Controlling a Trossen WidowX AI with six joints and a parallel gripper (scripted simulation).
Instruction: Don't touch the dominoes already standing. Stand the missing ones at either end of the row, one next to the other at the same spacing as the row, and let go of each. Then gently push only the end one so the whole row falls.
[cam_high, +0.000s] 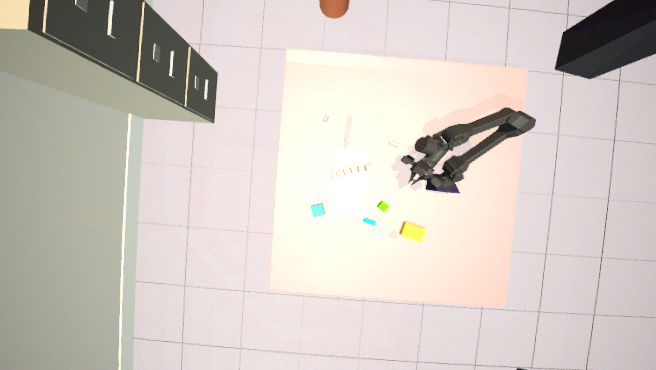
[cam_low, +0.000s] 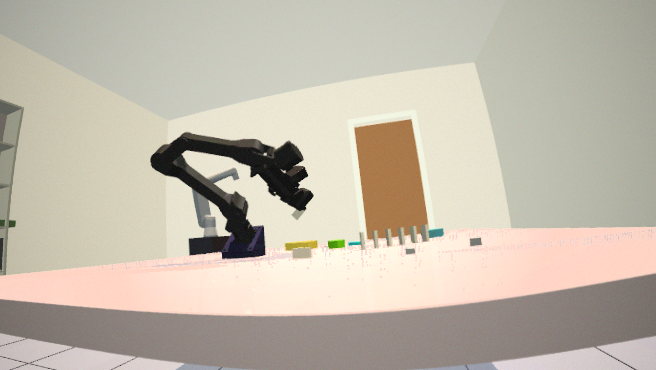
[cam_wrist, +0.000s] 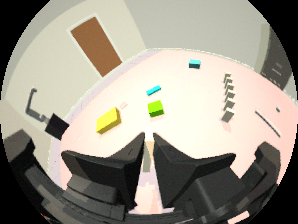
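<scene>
Now: the green block 5 cm ahead of my gripper tip, 13 cm to the left of it and 13 cm below it. Round my gripper tip: small cyan block (10 cm ahead, 23 cm to the left, 13 cm below); thin strip (33 cm ahead, 21 cm to the right, 13 cm below); yellow block (13 cm behind, 23 cm to the left, 12 cm below).
</scene>
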